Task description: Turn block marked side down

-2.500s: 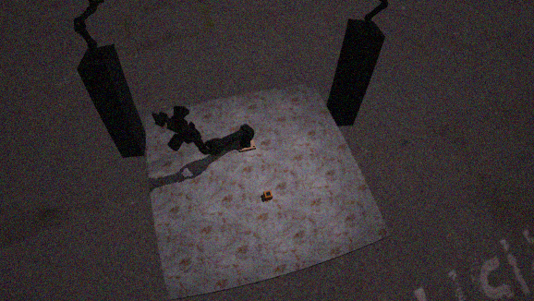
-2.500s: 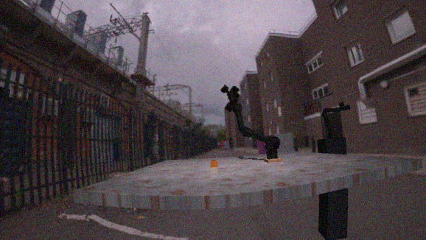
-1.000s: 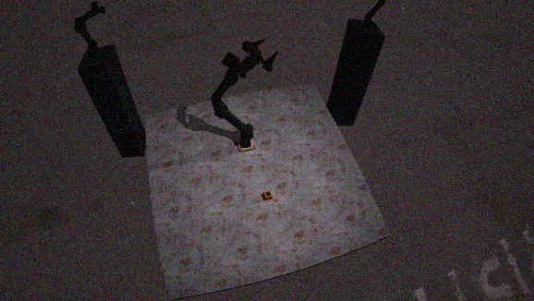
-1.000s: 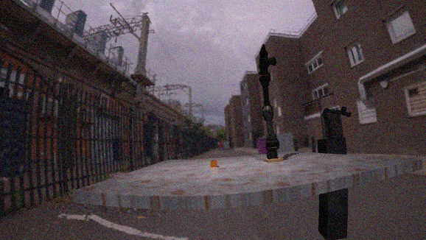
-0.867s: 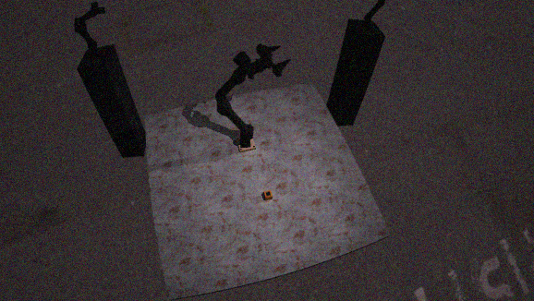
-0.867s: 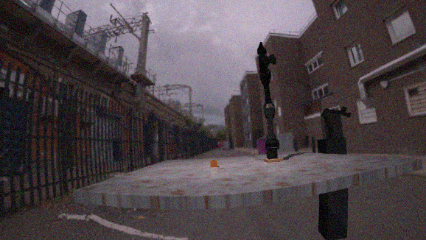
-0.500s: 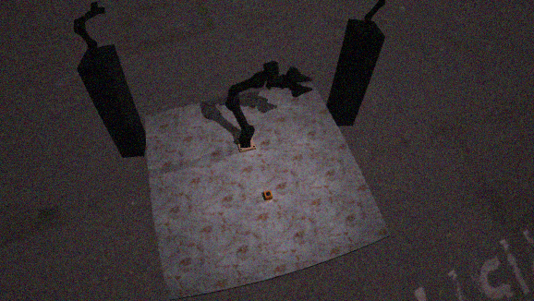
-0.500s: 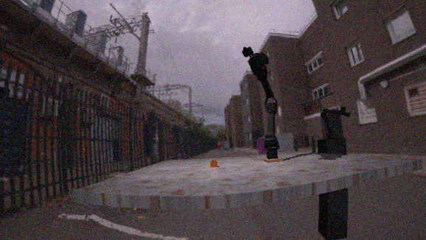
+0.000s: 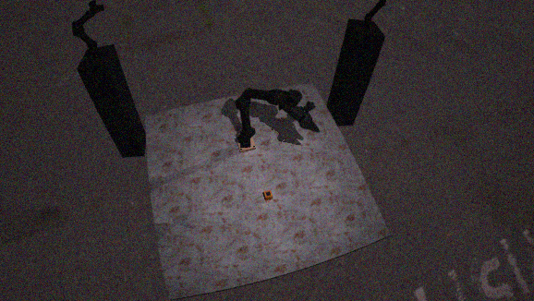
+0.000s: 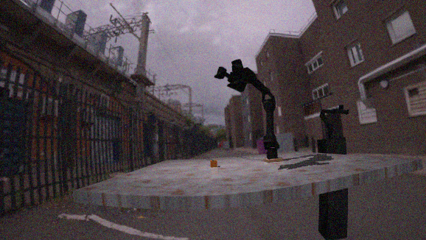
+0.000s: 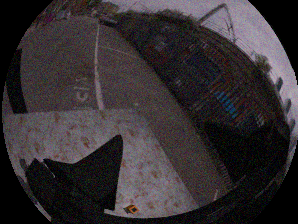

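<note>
The orange block is 420 mm below my gripper tip, 230 mm to the right of it and 100 mm ahead of it.
</note>
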